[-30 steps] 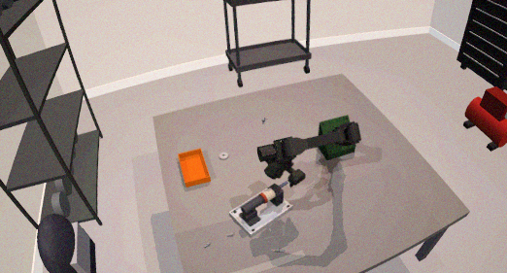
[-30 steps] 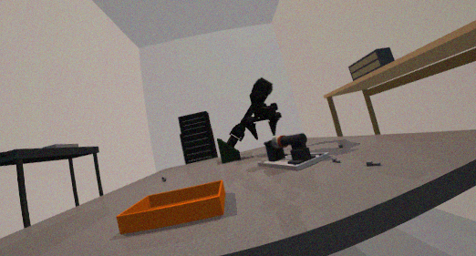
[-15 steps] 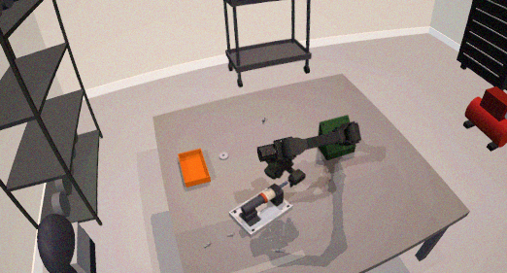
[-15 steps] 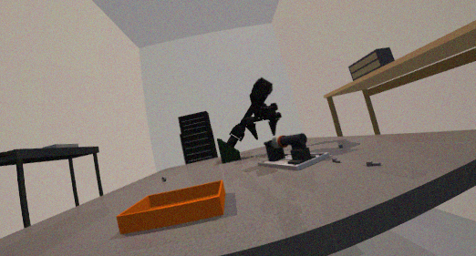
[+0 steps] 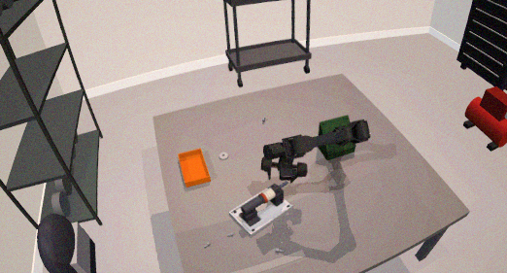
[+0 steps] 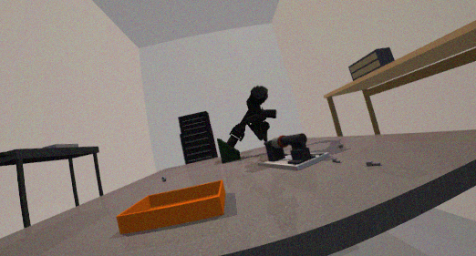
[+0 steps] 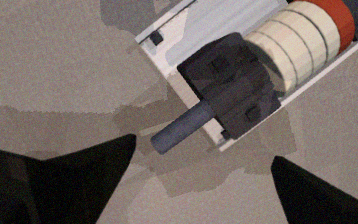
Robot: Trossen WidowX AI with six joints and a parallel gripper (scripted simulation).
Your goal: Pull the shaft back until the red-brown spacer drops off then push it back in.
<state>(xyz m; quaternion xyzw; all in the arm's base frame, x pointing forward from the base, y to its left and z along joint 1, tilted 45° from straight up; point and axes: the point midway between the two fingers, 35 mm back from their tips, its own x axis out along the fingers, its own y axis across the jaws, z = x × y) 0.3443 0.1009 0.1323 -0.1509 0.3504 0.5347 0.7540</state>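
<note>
Right now the dark shaft is 7 cm ahead of my gripper tip, 5 cm to the left of it and 1 cm below it. Round my gripper tip: cream spacer 7 cm ahead, 5 cm to the left, 1 cm below; red-brown spacer 9 cm ahead, 6 cm to the left, 1 cm below; orange tray 34 cm ahead, 27 cm to the right, 8 cm below.
</note>
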